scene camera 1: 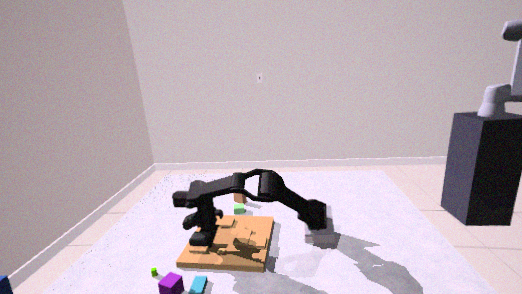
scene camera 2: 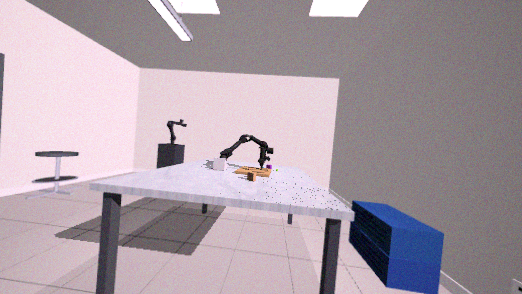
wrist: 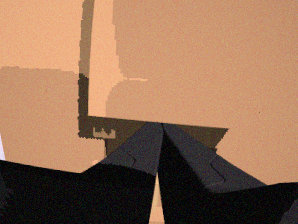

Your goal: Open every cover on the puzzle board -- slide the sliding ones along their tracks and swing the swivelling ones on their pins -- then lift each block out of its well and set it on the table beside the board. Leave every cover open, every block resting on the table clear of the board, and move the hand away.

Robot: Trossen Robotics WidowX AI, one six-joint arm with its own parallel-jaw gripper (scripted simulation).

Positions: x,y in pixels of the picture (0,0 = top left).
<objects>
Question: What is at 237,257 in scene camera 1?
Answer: A tan wooden puzzle board.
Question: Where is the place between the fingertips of my gripper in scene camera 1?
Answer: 210,247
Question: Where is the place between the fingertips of my gripper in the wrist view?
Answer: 158,131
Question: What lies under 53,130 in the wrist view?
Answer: A tan wooden puzzle board.
</objects>
